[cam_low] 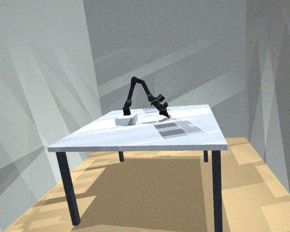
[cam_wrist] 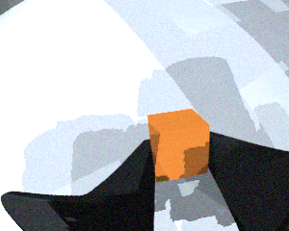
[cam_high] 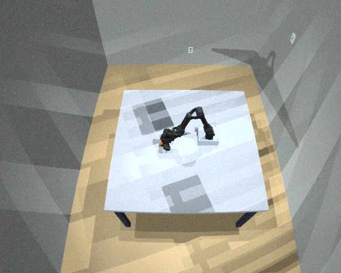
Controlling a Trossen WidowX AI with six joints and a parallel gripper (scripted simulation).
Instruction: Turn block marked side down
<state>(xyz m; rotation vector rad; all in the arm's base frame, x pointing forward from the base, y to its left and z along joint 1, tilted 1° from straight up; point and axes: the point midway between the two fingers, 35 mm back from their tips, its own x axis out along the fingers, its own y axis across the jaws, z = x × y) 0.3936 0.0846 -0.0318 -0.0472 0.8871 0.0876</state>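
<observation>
My gripper tip is 1 cm past the small orange block.
</observation>
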